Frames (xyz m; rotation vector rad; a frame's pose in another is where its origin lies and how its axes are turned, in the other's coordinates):
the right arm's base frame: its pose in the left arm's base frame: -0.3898 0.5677 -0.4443 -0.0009 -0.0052 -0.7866
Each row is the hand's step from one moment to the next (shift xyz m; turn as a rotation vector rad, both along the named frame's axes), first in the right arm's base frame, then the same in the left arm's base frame.
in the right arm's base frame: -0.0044 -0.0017 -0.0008 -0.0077 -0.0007 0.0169
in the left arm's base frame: -0.0043 0.0019 -0.0008 -0.0060 0.0050 0.0169
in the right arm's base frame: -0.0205 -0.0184 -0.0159 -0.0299 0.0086 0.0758
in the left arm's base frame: -0.0274 0.0015 -0.0160 -0.0154 0.0275 0.0757
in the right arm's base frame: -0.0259 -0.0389 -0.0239 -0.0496 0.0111 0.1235
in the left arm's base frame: -0.0457 -0.0092 -0.0241 -0.0277 0.0433 0.1233
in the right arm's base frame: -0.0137 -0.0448 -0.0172 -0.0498 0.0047 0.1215
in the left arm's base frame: -0.0413 -0.0220 -0.0173 -0.0324 0.0389 0.1213
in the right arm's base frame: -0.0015 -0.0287 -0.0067 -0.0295 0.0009 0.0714
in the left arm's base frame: -0.0213 -0.0192 -0.0067 -0.0205 0.0217 0.0713
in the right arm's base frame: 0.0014 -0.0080 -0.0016 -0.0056 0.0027 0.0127
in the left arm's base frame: -0.0047 -0.0066 -0.0016 -0.0021 0.0059 0.0127
